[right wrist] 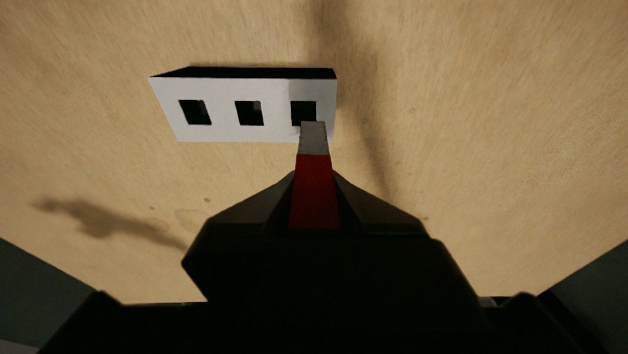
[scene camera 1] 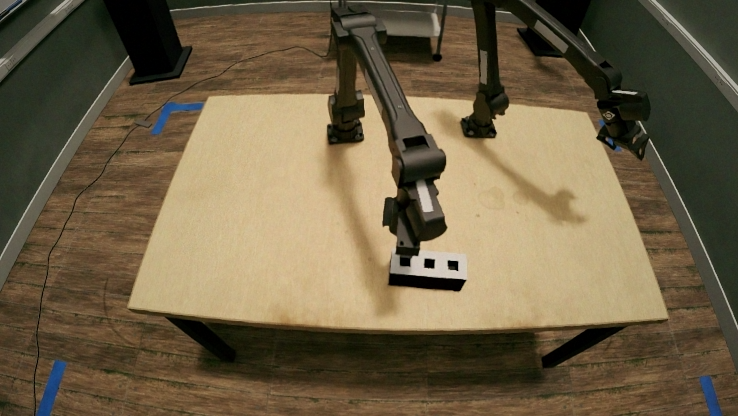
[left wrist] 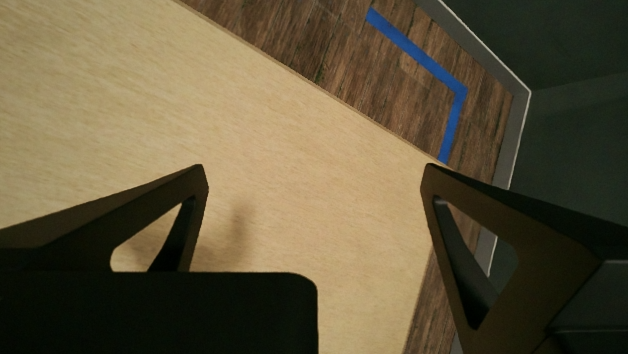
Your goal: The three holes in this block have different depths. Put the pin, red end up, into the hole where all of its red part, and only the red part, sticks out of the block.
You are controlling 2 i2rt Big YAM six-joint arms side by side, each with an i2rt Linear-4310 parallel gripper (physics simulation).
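Frame: origin at the left arm's base, x down, y right, z back, level; centimetres.
Seen in the pictures: left gripper, fingertip midpoint: (scene camera 1: 628, 153) (left wrist: 314, 175); right gripper, fingertip midpoint: (right wrist: 313, 177); left arm's base, origin of the base link: (scene camera 1: 478, 129); right arm's base, origin of the base link: (scene camera 1: 345, 134).
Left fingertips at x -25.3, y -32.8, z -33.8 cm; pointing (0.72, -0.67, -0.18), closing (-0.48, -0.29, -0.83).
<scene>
Offsets run from my left fingertips to a thing's top centre. Level surfaces: height alone.
The block {dx +17.8, dy +58.5, dz -22.1 cm} (scene camera 1: 440, 266) (right wrist: 274, 131), white on top with dark sides and three square holes in a row, lies near the table's front edge. My right gripper (scene camera 1: 408, 252) (right wrist: 313, 177) is shut on the pin {dx +1.8, dy +65.6, dz -20.8 cm} (right wrist: 314, 172). The pin's red part is between the fingers and its grey end points away from them, toward the block. In the right wrist view the grey end overlaps the near edge of the rightmost hole; in scene camera 1 the gripper is over the block's leftmost hole and hides the pin. The hole depths cannot be told. My left gripper (scene camera 1: 622, 147) (left wrist: 314, 175) is open and empty, far from the block.
The wooden table {dx +25.3 cm} (scene camera 1: 248, 217) (left wrist: 310, 150) carries both arm bases at its back. The left gripper hangs by the table's right edge. Blue tape (scene camera 1: 178, 106) (left wrist: 415, 52) marks the floor, and a cart stands behind the table.
</scene>
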